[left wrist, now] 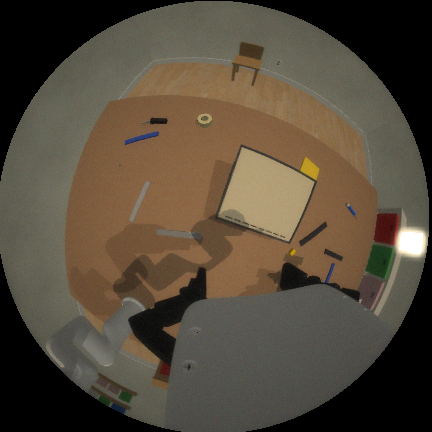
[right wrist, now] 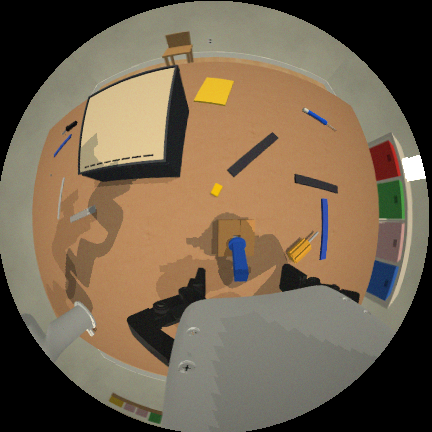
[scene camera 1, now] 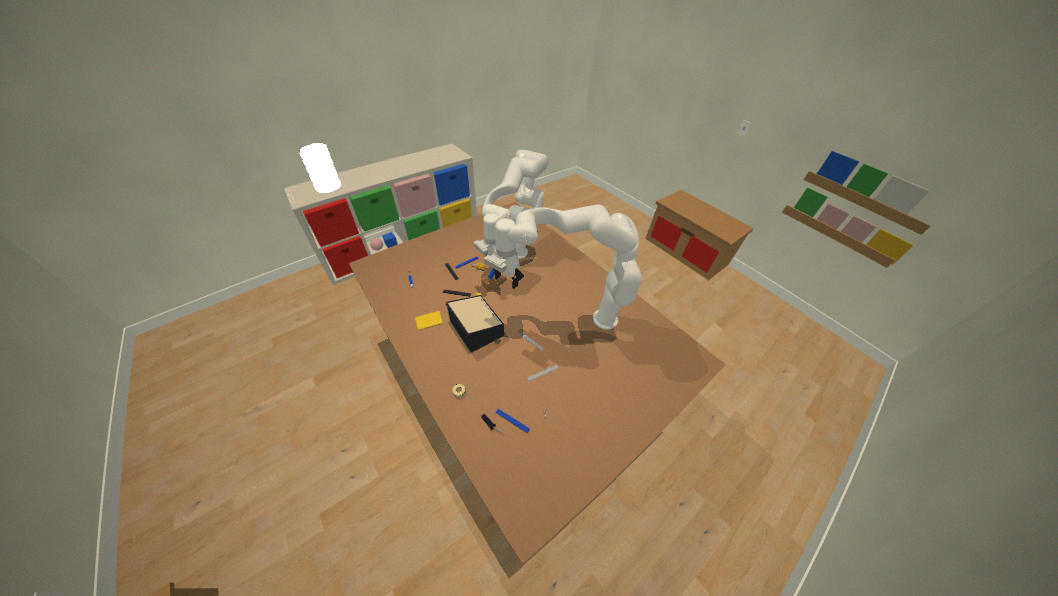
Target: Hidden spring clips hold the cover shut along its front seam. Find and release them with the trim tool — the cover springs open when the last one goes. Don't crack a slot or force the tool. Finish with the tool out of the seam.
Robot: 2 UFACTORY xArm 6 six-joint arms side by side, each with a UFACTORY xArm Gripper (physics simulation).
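Places are measured from the left arm's base along level axes (x ahead, y left, z up), in centimetres.
Pixels of known places: left gripper, fingertip midpoint: (left wrist: 245,278) (scene camera 1: 506,282); right gripper, fingertip midpoint: (right wrist: 244,279); left arm's base at its link origin: (left wrist: 134,308) (right wrist: 85,313) (scene camera 1: 605,319); right arm's base at its link origin: (scene camera 1: 517,252).
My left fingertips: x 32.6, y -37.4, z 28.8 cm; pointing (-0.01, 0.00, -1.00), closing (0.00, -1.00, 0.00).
Ahead of a thing's pixels: the offset from my left fingertips to its middle. "pt": to the spot under its first point.
The box has a black body @[dx +11.0, dy -10.0, dz -21.7 cm] (scene camera 1: 481,339) (right wrist: 177,135) and a cream cover @[dx +11.3, dy -10.1, dz -17.6 cm] (scene camera 1: 473,313) (left wrist: 270,192) (right wrist: 127,117), which lies flat and shut. A row of dark slots @[pt dx +3.8, dy -7.0, dz -20.3 cm] (left wrist: 255,226) (right wrist: 119,160) runs along one cover edge; clips do not show. A blue-handled tool @[dx -16.2, dy -23.4, dz -22.2 cm] (scene camera 1: 491,274) (right wrist: 239,260) stands in a wooden block @[pt dx -11.9, dy -22.4, dz -24.6 cm] (scene camera 1: 487,284) (right wrist: 227,232). My right gripper (right wrist: 244,279) is open above the tool, whose top shows between the fingertips, not gripped; scene camera 1 hides its fingers. My left gripper (scene camera 1: 507,276) (left wrist: 245,278) is open and empty, right of the block in scene camera 1.
A small yellow block @[dx -5.9, dy -23.3, dz -28.2 cm] (left wrist: 292,252) (right wrist: 216,189) and dark bars @[dx +0.0, dy -33.7, dz -28.6 cm] (left wrist: 313,234) (right wrist: 253,154) lie between box and wooden block. An orange-handled tool @[dx -21.9, dy -38.5, dz -27.2 cm] (right wrist: 300,249) and blue bar @[dx -21.2, dy -46.4, dz -28.5 cm] (right wrist: 324,229) lie nearby. A yellow sheet @[dx +21.8, dy -31.4, dz -28.5 cm] (scene camera 1: 428,319), tape roll @[dx +40.0, dy +6.7, dz -27.6 cm] (scene camera 1: 459,390) and grey bar @[dx +11.5, dy +29.1, dz -28.8 cm] (scene camera 1: 542,372) lie farther off.
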